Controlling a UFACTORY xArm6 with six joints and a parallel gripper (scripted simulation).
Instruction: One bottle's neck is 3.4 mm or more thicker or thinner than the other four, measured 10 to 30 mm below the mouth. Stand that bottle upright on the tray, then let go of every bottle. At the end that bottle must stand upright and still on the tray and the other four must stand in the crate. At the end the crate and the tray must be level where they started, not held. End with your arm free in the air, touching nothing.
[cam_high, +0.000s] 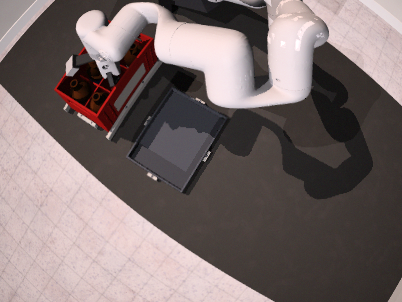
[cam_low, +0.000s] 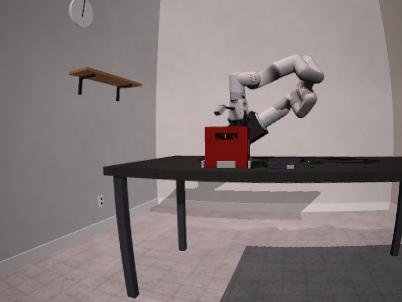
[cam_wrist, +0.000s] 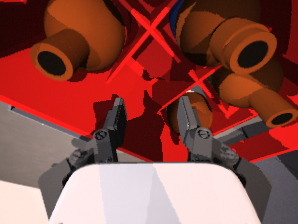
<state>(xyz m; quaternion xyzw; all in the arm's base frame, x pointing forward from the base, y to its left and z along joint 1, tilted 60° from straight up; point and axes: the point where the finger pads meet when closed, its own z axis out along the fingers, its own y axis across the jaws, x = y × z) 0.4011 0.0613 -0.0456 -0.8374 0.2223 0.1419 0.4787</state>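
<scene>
Now: the red crate 1 cm ahead of my hand, 4 cm to the right of it and 7 cm below it. Round my hand: dark flat tray (1 cm behind, 24 cm to the left, 15 cm below).
</scene>
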